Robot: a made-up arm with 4 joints.
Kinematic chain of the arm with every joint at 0, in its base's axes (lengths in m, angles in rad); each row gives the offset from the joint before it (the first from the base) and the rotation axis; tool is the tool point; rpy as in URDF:
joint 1: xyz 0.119 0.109 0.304 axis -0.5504 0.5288 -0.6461
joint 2: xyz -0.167 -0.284 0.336 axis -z
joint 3: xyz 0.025 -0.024 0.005 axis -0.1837 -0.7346 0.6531
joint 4: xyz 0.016 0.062 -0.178 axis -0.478 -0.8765 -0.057
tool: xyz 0.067 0 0.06 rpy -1.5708 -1.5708 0
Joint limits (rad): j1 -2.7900..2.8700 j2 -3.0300..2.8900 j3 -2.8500..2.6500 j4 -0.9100..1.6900
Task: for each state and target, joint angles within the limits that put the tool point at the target. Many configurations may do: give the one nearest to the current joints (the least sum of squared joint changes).
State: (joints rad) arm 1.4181 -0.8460 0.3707 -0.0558
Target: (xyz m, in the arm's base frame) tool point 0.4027 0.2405 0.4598
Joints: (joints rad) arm 2.2236 -0.6609 1.0315 0.2854
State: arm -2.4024 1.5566 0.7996 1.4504
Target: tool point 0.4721 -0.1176 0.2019
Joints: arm -1.9897 2.1319 1.0935 1.4277
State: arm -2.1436 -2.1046 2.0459 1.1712
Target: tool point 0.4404 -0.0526 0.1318
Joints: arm -2.4479 -1.3409 2.0013 0.9354
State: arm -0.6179 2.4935 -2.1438 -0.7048
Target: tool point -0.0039 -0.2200 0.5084
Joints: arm 0.0331 2.8163 -1.8434 -0.3045
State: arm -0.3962 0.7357 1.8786 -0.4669
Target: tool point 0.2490 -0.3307 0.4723
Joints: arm -0.7420 1.3934 1.9717 -0.9100
